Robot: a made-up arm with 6 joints. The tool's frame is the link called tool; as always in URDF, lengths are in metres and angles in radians. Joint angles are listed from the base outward. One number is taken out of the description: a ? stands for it. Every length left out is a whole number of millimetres.
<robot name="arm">
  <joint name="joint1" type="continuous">
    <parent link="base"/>
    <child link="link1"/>
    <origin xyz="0.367 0.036 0.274" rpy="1.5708 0 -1.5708"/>
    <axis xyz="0 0 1"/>
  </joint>
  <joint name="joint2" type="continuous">
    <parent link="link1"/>
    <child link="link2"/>
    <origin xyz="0.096 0.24 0" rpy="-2.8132 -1.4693 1.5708"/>
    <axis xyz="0 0 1"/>
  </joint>
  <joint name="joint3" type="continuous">
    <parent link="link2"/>
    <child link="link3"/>
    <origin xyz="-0.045 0.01 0" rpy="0.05 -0.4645 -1.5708"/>
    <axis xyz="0 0 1"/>
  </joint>
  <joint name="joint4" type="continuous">
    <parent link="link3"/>
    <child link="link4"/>
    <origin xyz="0.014 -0.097 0" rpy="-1.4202 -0.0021 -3.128"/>
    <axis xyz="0 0 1"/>
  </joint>
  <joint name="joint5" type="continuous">
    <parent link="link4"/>
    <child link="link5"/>
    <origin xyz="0.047 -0.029 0" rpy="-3.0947 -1.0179 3.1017"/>
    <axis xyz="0 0 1"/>
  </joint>
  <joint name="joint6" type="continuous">
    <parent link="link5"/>
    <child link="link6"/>
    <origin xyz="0.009 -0.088 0" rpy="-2.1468 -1.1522 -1.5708"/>
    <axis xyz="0 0 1"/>
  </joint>
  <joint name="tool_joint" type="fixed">
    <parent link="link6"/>
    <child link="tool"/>
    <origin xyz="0.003 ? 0" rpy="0.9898 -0.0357 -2.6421"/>
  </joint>
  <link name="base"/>
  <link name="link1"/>
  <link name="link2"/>
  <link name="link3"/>
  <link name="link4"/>
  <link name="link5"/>
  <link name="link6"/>
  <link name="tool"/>
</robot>
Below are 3 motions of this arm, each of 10 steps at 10 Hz.
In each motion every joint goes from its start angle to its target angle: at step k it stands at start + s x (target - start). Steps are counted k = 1, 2, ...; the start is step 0. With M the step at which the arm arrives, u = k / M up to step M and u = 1 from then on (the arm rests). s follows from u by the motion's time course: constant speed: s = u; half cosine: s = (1 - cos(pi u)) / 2; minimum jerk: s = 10 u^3 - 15 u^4 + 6 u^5.
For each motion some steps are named. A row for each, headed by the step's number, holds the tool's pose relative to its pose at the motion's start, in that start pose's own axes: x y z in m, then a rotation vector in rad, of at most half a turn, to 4 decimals.
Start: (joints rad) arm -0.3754 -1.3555 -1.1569 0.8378 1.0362 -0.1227
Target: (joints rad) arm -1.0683 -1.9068 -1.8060 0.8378 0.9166 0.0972
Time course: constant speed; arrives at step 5
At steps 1, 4, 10:
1: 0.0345 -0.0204 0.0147 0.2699 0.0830 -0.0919
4: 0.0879 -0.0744 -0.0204 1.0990 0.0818 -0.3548
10: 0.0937 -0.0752 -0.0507 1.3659 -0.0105 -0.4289

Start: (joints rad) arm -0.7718 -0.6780 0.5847 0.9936 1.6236 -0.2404
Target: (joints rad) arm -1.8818 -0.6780 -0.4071 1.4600 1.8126 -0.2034
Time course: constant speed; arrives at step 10
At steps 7, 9, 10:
7: 0.3515 -0.1290 -0.0991 0.5732 0.4521 0.9793
9: 0.4503 -0.0936 -0.1456 0.7191 0.6190 1.2352
10: 0.4933 -0.0653 -0.1701 0.7892 0.7109 1.3550

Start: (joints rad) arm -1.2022 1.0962 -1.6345 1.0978 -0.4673 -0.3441
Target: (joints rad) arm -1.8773 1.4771 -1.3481 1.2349 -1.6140 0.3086
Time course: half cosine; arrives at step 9
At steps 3, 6, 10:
3: 0.0655 -0.0348 0.0088 0.2413 0.3396 0.1044
6: 0.1596 -0.1148 -0.0307 0.8747 0.8331 0.2472
10: 0.1776 -0.1494 -0.0659 1.2406 0.9443 0.2809

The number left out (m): 0.038
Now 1 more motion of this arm.
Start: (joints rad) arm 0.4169 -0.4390 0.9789 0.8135 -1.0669 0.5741
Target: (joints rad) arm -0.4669 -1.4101 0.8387 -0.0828 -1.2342 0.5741
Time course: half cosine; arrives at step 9
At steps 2, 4, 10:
2: -0.0377 0.0217 0.0077 -0.1262 -0.0758 0.1096
4: -0.1455 0.0458 0.0147 -0.4053 -0.3570 0.3229
10: -0.3204 -0.0134 -0.0203 -0.7090 -1.1484 0.3382

